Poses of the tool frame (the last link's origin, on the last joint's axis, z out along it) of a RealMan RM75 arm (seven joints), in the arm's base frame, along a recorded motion.
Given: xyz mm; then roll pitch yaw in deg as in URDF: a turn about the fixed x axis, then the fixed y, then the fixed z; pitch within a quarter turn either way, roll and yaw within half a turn.
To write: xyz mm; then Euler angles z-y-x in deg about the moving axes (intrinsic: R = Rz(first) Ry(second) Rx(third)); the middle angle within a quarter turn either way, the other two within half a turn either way. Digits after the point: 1 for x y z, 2 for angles.
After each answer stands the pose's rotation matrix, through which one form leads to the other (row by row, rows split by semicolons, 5 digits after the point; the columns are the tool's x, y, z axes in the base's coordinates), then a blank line. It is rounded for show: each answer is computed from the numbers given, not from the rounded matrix.
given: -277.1 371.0 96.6 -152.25 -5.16 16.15
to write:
-277.1 371.0 96.6 16.15 -5.16 -152.25
0.95664 0.28639 -0.05306; 0.27703 -0.83842 0.46938; 0.08994 -0.46373 -0.88140

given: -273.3 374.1 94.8 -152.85 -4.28 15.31
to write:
-273.3 374.1 94.8 15.31 -4.28 -152.85
0.96182 0.26779 -0.05644; 0.26331 -0.84924 0.45766; 0.07463 -0.45505 -0.88733

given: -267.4 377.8 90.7 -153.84 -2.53 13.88
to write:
-267.4 377.8 90.7 13.88 -2.53 -153.84
0.96985 0.23421 -0.06730; 0.23966 -0.86669 0.43751; 0.04414 -0.44045 -0.89669

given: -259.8 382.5 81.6 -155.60 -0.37 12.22
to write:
-259.8 382.5 81.6 12.22 -0.37 -155.60
0.97732 0.19537 -0.08169; 0.21166 -0.88948 0.40499; 0.00646 -0.41310 -0.91066

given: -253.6 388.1 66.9 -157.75 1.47 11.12
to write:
-253.6 388.1 66.9 11.12 1.47 -157.75
0.98090 0.16897 -0.09633; 0.19280 -0.91004 0.36696; -0.02565 -0.37852 -0.92524

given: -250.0 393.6 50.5 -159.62 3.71 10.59
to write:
-250.0 393.6 50.5 10.59 3.71 -159.62
0.98091 0.15013 -0.12362; 0.18339 -0.92558 0.33117; -0.06471 -0.34752 -0.93544

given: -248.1 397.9 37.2 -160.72 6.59 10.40
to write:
-248.1 397.9 37.2 10.40 6.59 -160.72
0.97707 0.13312 -0.16615; 0.17933 -0.93525 0.30521; -0.11476 -0.32800 -0.93768

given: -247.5 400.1 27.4 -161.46 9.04 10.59
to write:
-247.5 400.1 27.4 10.59 9.04 -161.46
0.97076 0.12513 -0.20487; 0.18150 -0.94113 0.28517; -0.15712 -0.31402 -0.93633

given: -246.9 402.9 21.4 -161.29 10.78 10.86
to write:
-246.9 402.9 21.4 10.86 10.78 -161.29
0.96476 0.11953 -0.23442; 0.18508 -0.94150 0.28166; -0.18704 -0.31512 -0.93044

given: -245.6 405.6 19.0 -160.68 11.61 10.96
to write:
-245.6 405.6 19.0 10.96 11.61 -160.68
0.96167 0.11405 -0.24935; 0.18623 -0.93913 0.28870; -0.20125 -0.32407 -0.92438

